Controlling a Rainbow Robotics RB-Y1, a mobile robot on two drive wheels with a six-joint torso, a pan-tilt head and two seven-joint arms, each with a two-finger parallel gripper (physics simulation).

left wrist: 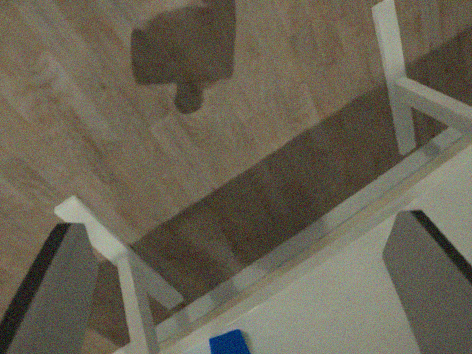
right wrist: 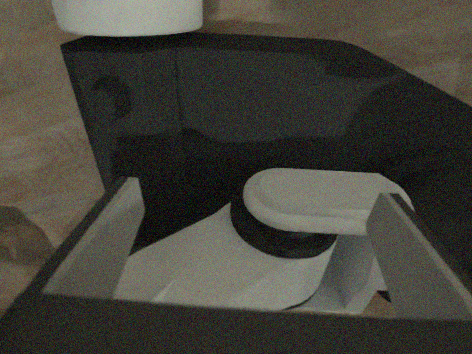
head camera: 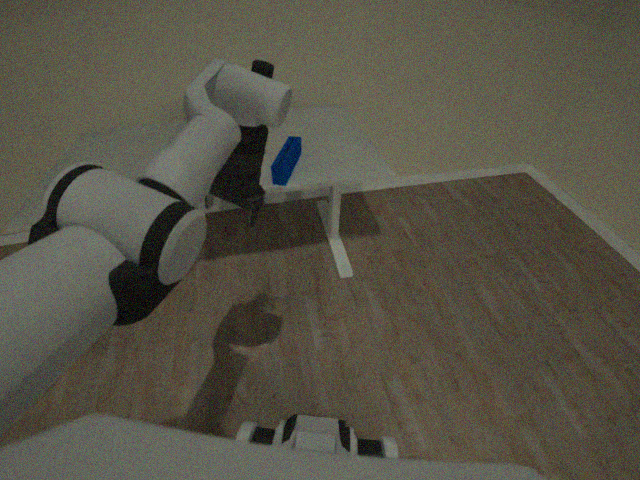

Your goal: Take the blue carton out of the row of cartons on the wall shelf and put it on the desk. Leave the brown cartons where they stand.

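Frame: origin at the robot's base, x ahead, y left, z up, level; metres.
Seen in the pictures: left gripper, fingertip midpoint: [left wrist: 245,241] [head camera: 230,214]; right gripper, fingertip midpoint: [right wrist: 256,201].
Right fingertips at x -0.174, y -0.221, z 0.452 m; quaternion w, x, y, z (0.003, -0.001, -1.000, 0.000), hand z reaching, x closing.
A point is followed by its place in that frame.
The blue carton [head camera: 286,160] @[z 0.801, x 0.852, y 0.202 m] [left wrist: 229,344] @[z 0.743, x 0.802, y 0.228 m] lies on the pale top of the desk [head camera: 341,149] @[z 0.721, x 1.107, y 0.001 m] [left wrist: 325,285] @[z 0.721, x 0.791, y 0.413 m], near its front edge; one end of it shows at the bottom of the left wrist view. My left gripper [head camera: 232,209] @[z 0.970, x 0.351, y 0.218 m] [left wrist: 245,241] @[z 0.970, x 0.351, y 0.218 m] is open and empty. It is apart from the carton, to the left of it in the head view, by the desk's front edge. My right gripper [right wrist: 256,201] @[z 0.452, x -0.174, y -0.221 m] is open, with parts of the robot's own body behind its fingers. The wall shelf and the brown cartons do not show.
White desk legs [head camera: 334,211] @[z 0.251, x 1.213, y 0.017 m] [left wrist: 392,45] stand on the wooden floor [head camera: 439,310] @[z 0.001, x 0.744, y -0.609 m] [left wrist: 225,130] @[z 0.001, x 0.852, y 0.483 m]. The wall [head camera: 465,93] @[z 0.740, x 2.001, y -0.820 m] rises behind the desk, with a pale skirting board [head camera: 465,173] @[z 0.059, x 2.075, y -1.082 m] along it. A shadow of the arm lies on the floor.
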